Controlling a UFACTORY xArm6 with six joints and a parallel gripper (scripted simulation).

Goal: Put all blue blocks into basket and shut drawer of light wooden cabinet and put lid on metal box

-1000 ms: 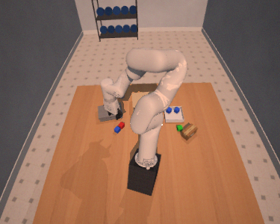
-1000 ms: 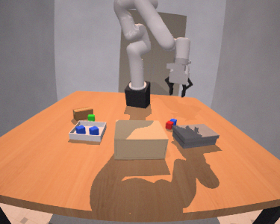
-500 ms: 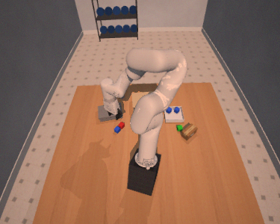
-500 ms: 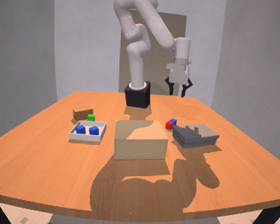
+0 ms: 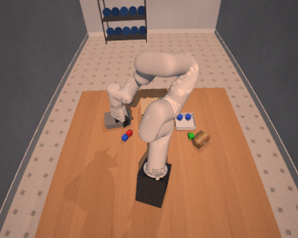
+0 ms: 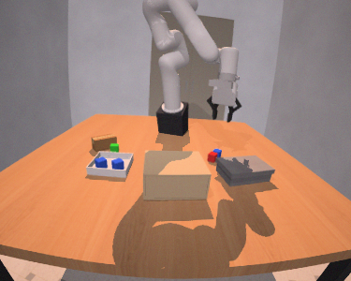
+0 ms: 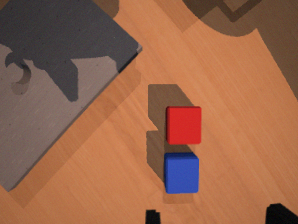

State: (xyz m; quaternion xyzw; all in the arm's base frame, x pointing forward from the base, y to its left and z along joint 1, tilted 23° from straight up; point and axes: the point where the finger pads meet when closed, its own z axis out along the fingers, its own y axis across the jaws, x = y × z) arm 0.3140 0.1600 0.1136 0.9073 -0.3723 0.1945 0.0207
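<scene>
Right now my hand is 170 mm above the red block, 40 mm to the left of it and 30 mm short of it. Also, from my hand: grey metal box (180 mm ahead, 160 mm below, 30 mm to the left); then drawer (240 mm to the right, 180 mm ahead, 150 mm below); then light wooden cabinet (250 mm to the right, 190 mm ahead, 150 mm below).
</scene>
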